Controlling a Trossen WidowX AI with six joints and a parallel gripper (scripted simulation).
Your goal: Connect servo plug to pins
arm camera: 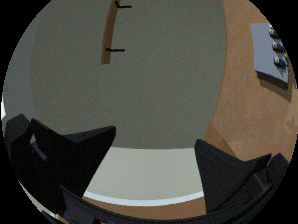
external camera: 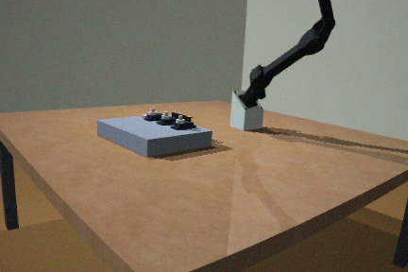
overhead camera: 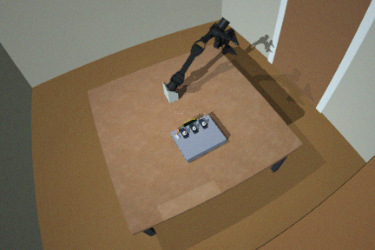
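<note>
Right now the yellow band is 490 mm below my gripper tip, 300 mm to the right of it and 40 mm behind it. The rest, counted from my gripper tip: grey-blue holder (540 mm below, 350 mm to the right, 120 mm ahead).
</note>
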